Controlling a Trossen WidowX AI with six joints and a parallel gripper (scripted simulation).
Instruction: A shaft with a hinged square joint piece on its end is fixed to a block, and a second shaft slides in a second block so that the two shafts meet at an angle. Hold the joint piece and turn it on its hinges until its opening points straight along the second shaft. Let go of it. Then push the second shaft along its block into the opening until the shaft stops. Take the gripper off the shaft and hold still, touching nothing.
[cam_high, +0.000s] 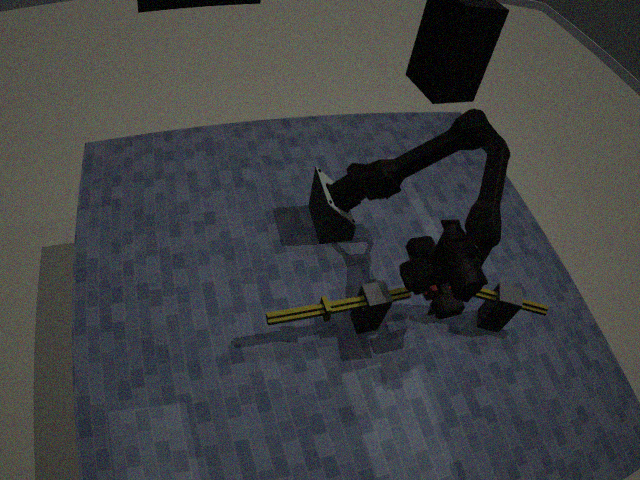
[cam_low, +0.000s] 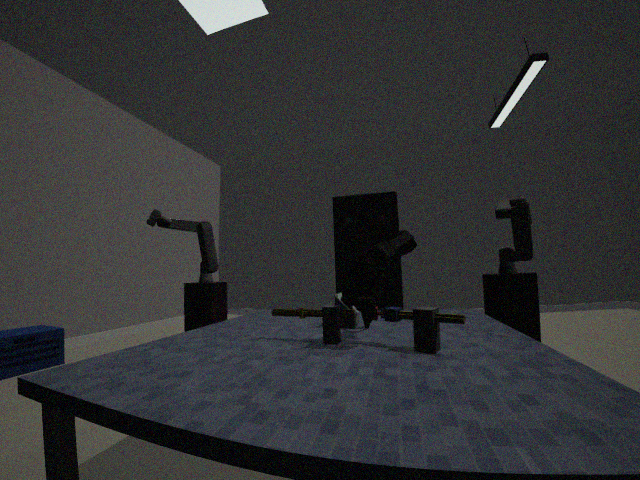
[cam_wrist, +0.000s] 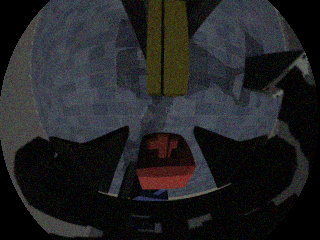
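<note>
The red joint piece is 40 mm above my gripper tip and 20 mm to the left of it.
</note>
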